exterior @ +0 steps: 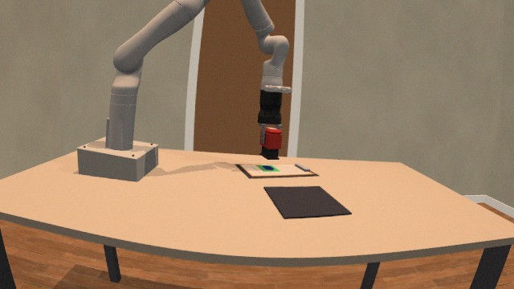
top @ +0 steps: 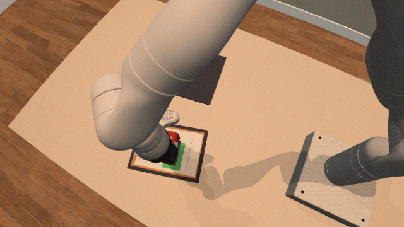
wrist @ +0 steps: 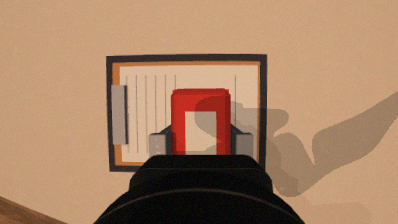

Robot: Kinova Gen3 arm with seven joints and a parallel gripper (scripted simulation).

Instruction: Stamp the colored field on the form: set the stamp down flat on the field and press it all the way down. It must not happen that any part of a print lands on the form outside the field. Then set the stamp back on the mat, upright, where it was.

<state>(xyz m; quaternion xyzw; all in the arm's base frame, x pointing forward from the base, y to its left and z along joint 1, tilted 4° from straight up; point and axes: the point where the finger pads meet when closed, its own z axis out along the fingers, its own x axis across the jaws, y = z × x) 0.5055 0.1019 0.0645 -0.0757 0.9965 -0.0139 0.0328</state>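
The clipboard is 4 cm ahead of my hand, 1 cm to the right of it and 10 cm below it. From my hand the other things lie so: red stamp: 2 cm below.
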